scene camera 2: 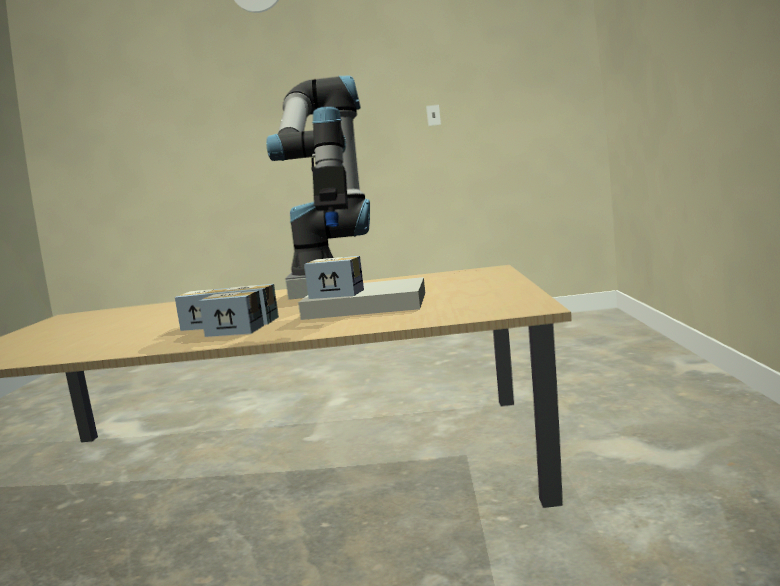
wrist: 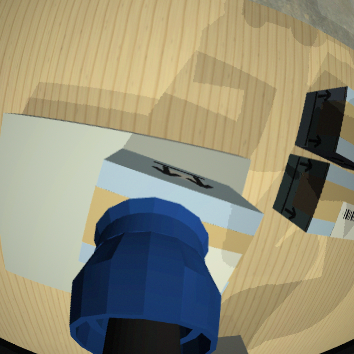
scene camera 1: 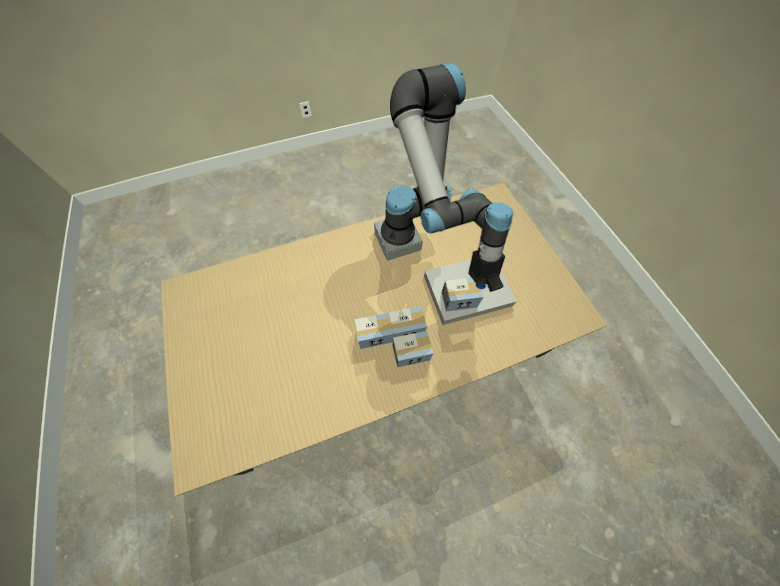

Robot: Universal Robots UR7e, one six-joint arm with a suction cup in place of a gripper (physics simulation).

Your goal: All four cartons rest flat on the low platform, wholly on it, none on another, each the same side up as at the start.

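Places are measured from the arm's base along level axes (x ahead, y left, z up), in millimetres.
Pixels of known places: hand, its tool point: (scene camera 2: 332, 225) (wrist: 150, 247) (scene camera 1: 480, 285); arm's base, origin of its link: (scene camera 1: 397, 231).
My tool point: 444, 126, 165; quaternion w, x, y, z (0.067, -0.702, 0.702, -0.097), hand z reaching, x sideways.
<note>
For each thing: its middle in the pictures, then the offset to it from my tool point, as dx, dy, dz.
- blue-and-tan carton, middle of its body: (wrist: 165, 218) (scene camera 2: 334, 277) (scene camera 1: 461, 294) -47, -17, -142
- low grey platform, middle of its body: (wrist: 104, 221) (scene camera 2: 365, 297) (scene camera 1: 468, 288) -89, +57, -214
One blue-and-tan carton (scene camera 1: 462, 292) (scene camera 2: 332, 278) (wrist: 168, 193) rests flat, arrows upright, on the low grey platform (scene camera 1: 498, 299) (scene camera 2: 388, 295) (wrist: 42, 182), at its corner nearest the other cartons. My suction cup (scene camera 1: 482, 285) (scene camera 2: 331, 219) (wrist: 151, 225) hangs a little above this carton, apart from it and holding nothing. Three more cartons lie on the wooden table to the left of the platform: two side by side (scene camera 1: 367, 331) (scene camera 1: 402, 321) and one in front of them (scene camera 1: 412, 349) (scene camera 2: 227, 314). Two of them show in the wrist view (wrist: 326, 123) (wrist: 309, 197).
The arm's grey base block (scene camera 1: 397, 240) stands on the table behind the platform. The table's right edge (scene camera 2: 556, 316) is well beyond the platform. The rest of the platform top beside the carton is bare.
</note>
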